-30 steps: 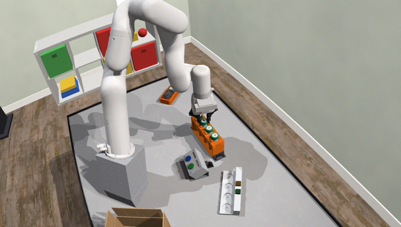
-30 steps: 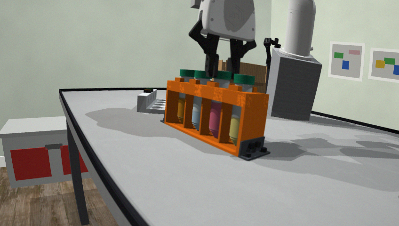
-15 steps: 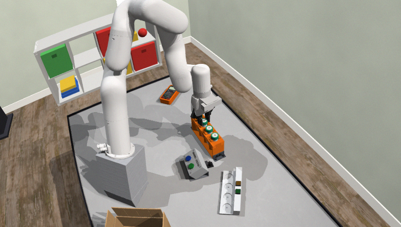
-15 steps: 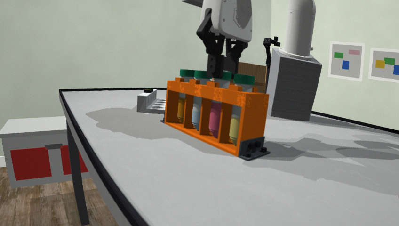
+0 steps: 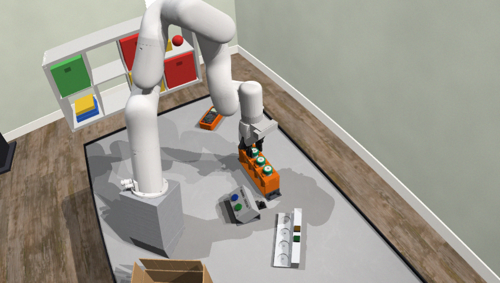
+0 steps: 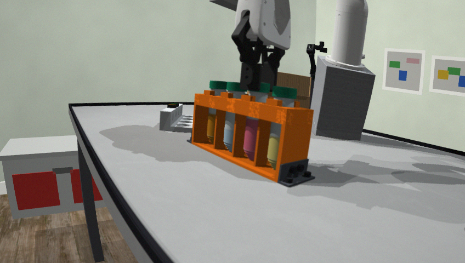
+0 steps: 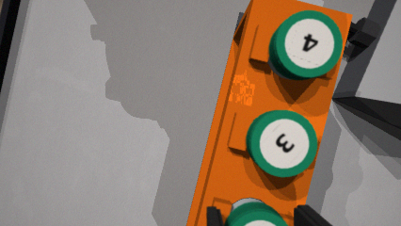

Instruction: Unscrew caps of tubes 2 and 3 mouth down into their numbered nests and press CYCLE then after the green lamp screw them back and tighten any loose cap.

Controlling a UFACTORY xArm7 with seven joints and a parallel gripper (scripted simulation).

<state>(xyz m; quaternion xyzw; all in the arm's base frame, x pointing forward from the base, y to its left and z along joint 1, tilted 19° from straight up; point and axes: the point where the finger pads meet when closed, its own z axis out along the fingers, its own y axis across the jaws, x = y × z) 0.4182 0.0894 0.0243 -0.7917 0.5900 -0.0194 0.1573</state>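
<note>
My gripper is now 1 cm above the cap 2. Also, from my hand: tube 3 threaded neck: 5 cm to the right, 1 cm below; cap 1: 5 cm to the left, 2 cm below; cap 3: 5 cm to the right, 2 cm below.
</note>
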